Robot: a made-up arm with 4 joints.
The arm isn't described. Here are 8 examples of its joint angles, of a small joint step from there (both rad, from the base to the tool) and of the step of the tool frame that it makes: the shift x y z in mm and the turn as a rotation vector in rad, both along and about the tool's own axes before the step.
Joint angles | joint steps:
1: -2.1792 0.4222 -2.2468 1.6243 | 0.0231 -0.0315 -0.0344 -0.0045
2: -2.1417 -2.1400 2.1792 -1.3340 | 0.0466 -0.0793 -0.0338 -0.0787
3: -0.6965 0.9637 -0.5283 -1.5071 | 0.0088 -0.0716 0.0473 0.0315
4: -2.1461 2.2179 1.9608 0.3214 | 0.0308 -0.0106 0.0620 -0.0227
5: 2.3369 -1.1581 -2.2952 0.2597 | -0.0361 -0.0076 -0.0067 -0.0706
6: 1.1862 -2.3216 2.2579 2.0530 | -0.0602 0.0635 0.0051 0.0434
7: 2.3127 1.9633 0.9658 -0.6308 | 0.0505 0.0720 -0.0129 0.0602
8: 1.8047 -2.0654 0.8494 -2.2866 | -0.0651 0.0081 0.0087 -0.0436
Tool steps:
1: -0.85 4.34 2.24 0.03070 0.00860 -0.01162
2: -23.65 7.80 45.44 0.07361 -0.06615 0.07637
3: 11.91 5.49 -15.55 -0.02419 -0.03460 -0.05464
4: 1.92 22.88 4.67 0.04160 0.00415 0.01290
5: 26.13 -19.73 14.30 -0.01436 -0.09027 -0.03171
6: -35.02 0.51 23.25 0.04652 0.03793 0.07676
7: 3.61 -7.30 -23.72 -0.04638 0.13913 -0.00772
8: -12.54 -1.58 -1.55 -0.00306 0.00501 -0.05040
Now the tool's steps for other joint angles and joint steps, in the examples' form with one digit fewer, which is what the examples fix.
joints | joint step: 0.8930 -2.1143 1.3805 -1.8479 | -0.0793 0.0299 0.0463 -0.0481
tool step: -3.6 -5.4 -20.3 -0.0428 0.0244 -0.0770
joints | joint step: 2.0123 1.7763 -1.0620 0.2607 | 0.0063 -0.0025 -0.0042 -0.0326
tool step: 5.2 -2.4 5.1 -0.0055 -0.0392 -0.0005
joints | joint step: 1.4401 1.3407 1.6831 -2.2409 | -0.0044 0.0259 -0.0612 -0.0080
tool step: -11.2 -10.1 3.5 0.0189 -0.0144 0.0644
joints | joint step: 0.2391 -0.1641 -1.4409 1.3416 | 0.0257 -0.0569 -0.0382 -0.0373
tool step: 9.1 2.6 6.0 0.0522 -0.0387 -0.0266
